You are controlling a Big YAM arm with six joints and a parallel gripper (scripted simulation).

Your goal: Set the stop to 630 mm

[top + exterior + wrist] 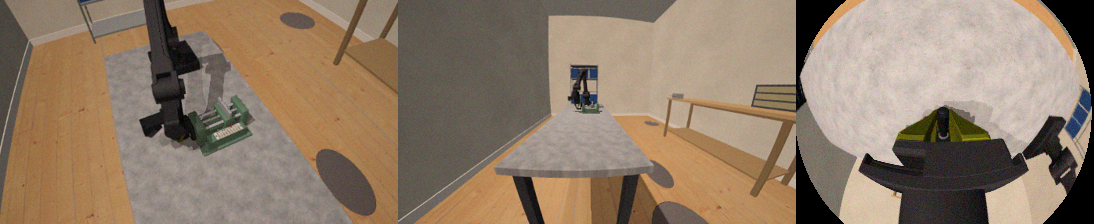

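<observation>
Now: the black handwheel 30 mm to the left of my hand. Round my hand: grey stop block (180 mm to the left, 40 mm above, 10 mm ahead).
</observation>
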